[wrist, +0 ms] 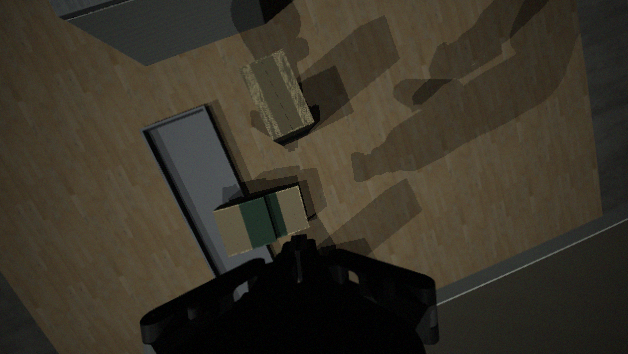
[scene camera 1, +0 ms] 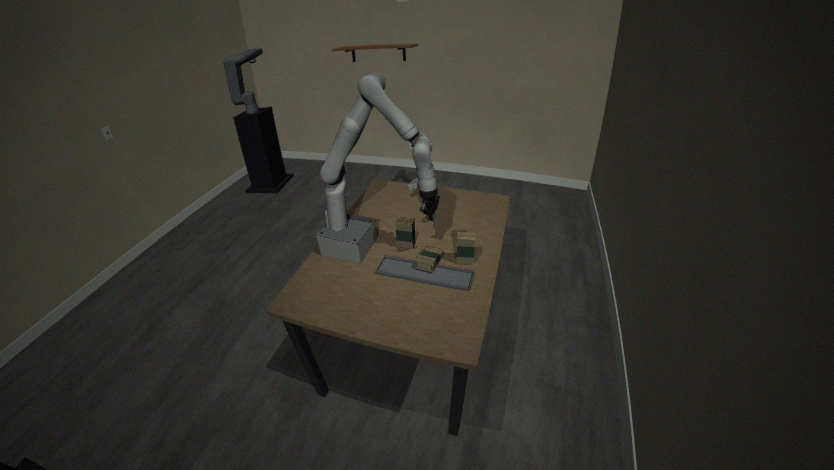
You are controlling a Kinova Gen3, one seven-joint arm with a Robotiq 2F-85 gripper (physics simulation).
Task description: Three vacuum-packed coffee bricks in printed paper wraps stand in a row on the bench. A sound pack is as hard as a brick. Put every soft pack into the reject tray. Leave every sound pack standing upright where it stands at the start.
I see my gripper and a grey reject tray.
